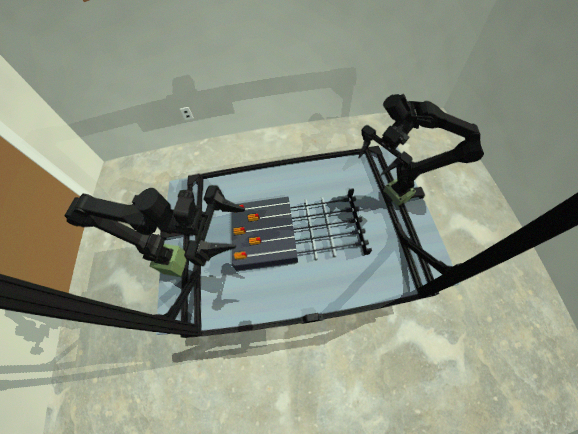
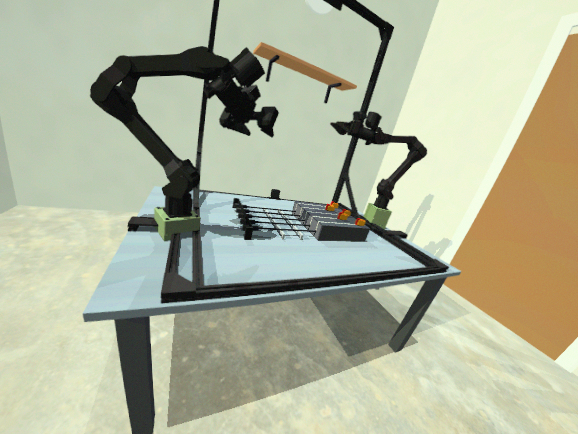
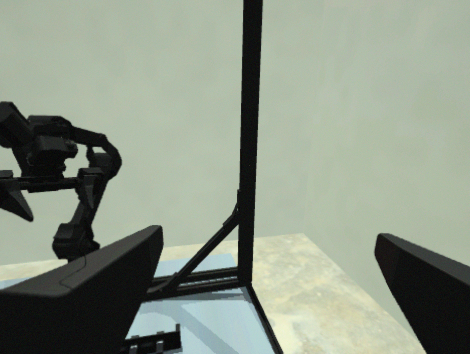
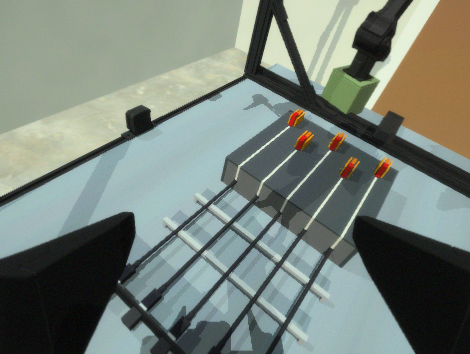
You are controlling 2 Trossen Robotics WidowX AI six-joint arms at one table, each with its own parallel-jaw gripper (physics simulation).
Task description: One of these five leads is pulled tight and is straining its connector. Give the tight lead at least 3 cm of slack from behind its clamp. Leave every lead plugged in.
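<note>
Five dark leads run side by side from a black rail over two white bars to a dark grey block. The middle lead looks as straight as the others; I cannot tell which is tight. White lines continue across the block to orange-and-red pieces, such as the far one and the near one. My right gripper is open and empty, high above the table. My left gripper is open and empty, raised above the block's end.
The white bars cross beneath the leads. A black frame borders the table, with upright posts at its ends. A small black box stands on the frame's long side. Green blocks sit under the arm bases.
</note>
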